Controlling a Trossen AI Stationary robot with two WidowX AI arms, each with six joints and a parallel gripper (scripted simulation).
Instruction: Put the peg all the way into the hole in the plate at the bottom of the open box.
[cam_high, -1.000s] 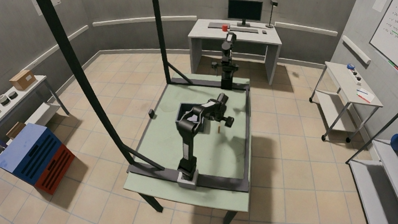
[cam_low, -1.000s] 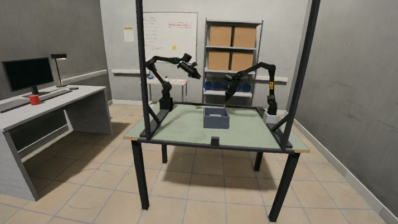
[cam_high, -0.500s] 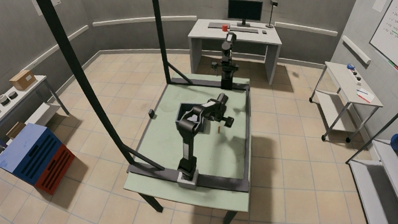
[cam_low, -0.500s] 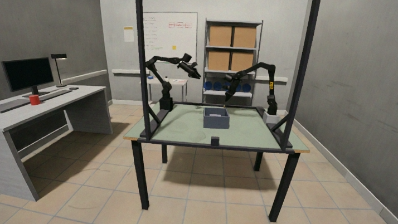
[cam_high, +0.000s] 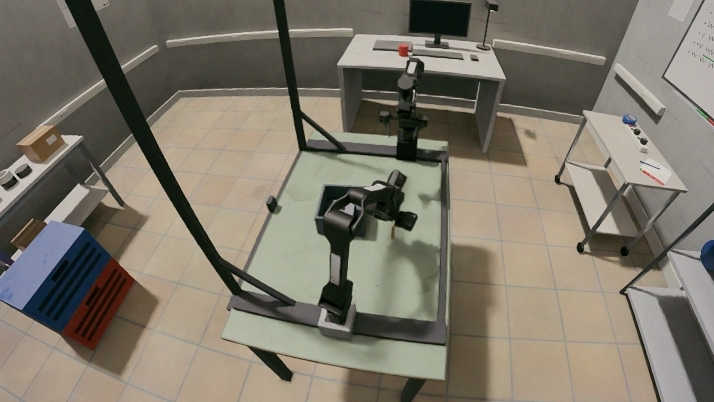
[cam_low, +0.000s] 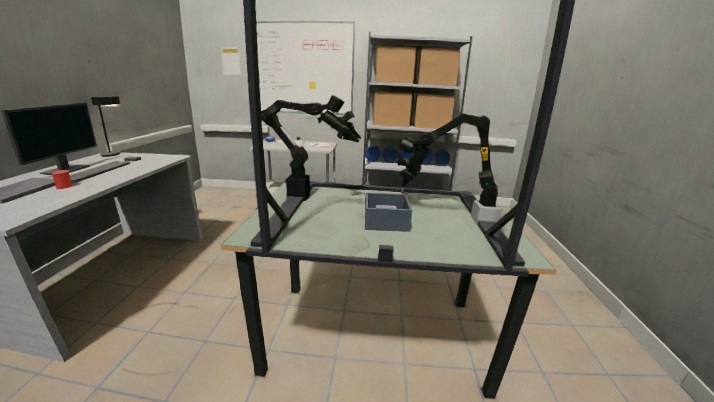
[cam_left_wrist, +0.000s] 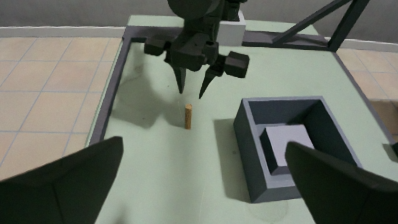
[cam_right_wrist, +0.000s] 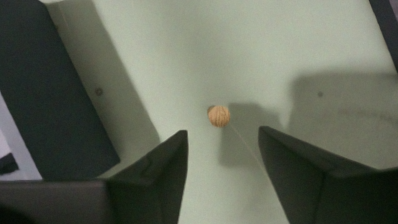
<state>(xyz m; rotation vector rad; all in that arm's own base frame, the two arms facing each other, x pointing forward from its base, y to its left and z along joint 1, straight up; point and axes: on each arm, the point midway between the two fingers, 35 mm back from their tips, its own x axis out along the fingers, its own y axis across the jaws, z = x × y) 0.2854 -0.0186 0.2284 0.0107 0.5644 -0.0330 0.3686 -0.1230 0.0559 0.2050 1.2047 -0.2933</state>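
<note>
Right now the wooden peg is 20 mm to the left of my right hand and 100 mm below it. The rest, counted from my right hand: dark frame rail: 190 mm ahead, 130 mm to the left, 130 mm below; plate: 220 mm behind, 60 mm to the left, 90 mm below; box: 220 mm behind, 60 mm to the left, 110 mm below.
</note>
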